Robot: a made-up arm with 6 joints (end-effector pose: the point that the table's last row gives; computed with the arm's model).
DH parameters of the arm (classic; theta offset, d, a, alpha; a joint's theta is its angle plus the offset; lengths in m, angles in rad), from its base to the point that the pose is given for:
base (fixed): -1.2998 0 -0.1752 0
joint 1: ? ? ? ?
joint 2: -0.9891 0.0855 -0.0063 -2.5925
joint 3: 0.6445 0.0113 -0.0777 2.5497
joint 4: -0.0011 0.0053 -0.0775 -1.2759
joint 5: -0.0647 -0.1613 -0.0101 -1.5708
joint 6: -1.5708 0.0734 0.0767 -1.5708
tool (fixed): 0 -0.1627 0 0
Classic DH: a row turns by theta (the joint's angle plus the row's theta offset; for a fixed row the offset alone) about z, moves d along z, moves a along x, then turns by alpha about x.
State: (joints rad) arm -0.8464 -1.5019 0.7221 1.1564 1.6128 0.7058
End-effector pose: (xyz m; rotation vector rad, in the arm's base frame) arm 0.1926 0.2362 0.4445 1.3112 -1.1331 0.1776
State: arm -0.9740 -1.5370 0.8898 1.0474 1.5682 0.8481
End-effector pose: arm 0.2220 0.1928 0.4969 1.1869 -1.4246 0.3301
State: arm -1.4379 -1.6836 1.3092 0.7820 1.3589 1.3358
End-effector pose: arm 0.1858 0.0905 0.6615 0.7183 -2.1543 0.8182
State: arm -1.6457 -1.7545 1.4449 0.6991 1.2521 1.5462
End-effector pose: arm 0.1373 0.0746 0.7038 0.5434 -2.3333 1.0619
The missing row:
joint 1: 1.1452 0.5616 -0.0187 -1.8256
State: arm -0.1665 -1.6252 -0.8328 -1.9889 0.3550 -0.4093
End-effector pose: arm 0.2093 0.1289 0.7434 -1.0049 -2.1470 0.4752
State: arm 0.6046 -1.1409 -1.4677 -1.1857 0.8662 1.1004
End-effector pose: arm 0.0667 0.1803 0.4685 0.7563 -1.6024 1.1292
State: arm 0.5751 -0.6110 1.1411 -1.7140 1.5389 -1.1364
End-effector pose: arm 0.1037 0.5019 0.7862 -0.0744 -2.1977 1.4205
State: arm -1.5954 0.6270 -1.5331 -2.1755 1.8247 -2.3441
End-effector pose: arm -0.2301 0.4748 0.4269 1.2957 1.1377 1.0062
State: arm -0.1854 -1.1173 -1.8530 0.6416 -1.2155 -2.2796
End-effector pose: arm -0.1437 0.4225 0.7439 0.9414 -1.8448 1.2422
